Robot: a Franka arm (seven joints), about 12 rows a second.
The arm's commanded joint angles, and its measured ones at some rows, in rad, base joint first. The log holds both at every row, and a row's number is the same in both.
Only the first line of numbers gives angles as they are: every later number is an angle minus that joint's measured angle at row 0.
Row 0, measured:
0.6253 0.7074 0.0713 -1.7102 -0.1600 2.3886 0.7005
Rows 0 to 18, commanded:
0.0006 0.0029 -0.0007 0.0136 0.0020 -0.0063 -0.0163
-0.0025 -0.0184 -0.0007 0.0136 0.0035 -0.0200 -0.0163
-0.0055 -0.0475 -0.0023 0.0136 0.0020 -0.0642 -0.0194
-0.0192 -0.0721 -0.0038 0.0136 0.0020 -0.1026 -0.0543
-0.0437 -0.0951 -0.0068 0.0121 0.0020 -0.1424 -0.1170
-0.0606 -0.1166 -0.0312 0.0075 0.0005 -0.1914 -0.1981
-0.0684 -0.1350 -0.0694 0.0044 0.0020 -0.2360 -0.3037
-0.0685 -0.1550 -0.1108 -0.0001 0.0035 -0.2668 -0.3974
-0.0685 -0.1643 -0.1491 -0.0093 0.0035 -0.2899 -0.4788
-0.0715 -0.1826 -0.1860 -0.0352 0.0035 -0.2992 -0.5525
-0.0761 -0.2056 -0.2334 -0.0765 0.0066 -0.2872 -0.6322
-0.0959 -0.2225 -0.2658 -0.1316 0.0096 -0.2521 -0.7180
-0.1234 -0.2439 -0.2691 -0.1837 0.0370 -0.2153 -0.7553
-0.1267 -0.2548 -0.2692 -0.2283 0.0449 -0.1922 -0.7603
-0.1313 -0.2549 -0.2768 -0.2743 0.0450 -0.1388 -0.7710
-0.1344 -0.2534 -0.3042 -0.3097 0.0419 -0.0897 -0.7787
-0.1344 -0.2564 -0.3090 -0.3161 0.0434 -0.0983 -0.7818
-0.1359 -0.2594 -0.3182 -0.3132 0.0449 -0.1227 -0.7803
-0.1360 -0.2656 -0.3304 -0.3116 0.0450 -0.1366 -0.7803
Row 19, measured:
-0.1380 -0.2090 -0.3133 -0.2745 0.0300 -0.1211 -0.7551
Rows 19 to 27, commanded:
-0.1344 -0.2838 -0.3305 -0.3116 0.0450 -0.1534 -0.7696
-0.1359 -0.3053 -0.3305 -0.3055 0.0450 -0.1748 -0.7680
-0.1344 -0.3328 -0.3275 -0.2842 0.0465 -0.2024 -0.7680
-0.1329 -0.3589 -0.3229 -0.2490 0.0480 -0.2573 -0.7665
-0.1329 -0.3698 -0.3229 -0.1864 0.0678 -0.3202 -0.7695
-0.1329 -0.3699 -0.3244 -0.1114 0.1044 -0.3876 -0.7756
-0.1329 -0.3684 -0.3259 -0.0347 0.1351 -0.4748 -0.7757
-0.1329 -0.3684 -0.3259 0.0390 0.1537 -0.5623 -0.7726
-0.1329 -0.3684 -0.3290 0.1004 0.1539 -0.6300 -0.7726
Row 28, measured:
-0.1327 -0.3846 -0.3261 -0.0212 0.1226 -0.5068 -0.7556
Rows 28 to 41, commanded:
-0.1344 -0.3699 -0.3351 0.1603 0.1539 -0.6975 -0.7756
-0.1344 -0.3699 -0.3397 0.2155 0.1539 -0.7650 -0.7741
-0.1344 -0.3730 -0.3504 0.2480 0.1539 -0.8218 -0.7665
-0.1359 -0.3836 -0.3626 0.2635 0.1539 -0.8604 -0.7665
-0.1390 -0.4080 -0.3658 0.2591 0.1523 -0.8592 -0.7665
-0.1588 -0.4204 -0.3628 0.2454 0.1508 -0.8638 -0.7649
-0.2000 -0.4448 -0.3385 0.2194 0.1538 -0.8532 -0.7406
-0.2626 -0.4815 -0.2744 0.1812 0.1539 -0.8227 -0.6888
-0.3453 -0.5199 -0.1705 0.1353 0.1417 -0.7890 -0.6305
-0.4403 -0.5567 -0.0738 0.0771 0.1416 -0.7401 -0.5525
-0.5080 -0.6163 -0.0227 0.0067 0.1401 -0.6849 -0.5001
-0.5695 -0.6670 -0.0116 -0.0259 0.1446 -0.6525 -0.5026
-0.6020 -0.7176 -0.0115 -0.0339 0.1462 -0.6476 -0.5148
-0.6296 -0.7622 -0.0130 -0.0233 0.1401 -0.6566 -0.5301
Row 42, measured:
-0.5546 -0.6206 -0.0390 0.0517 0.1323 -0.6784 -0.5234
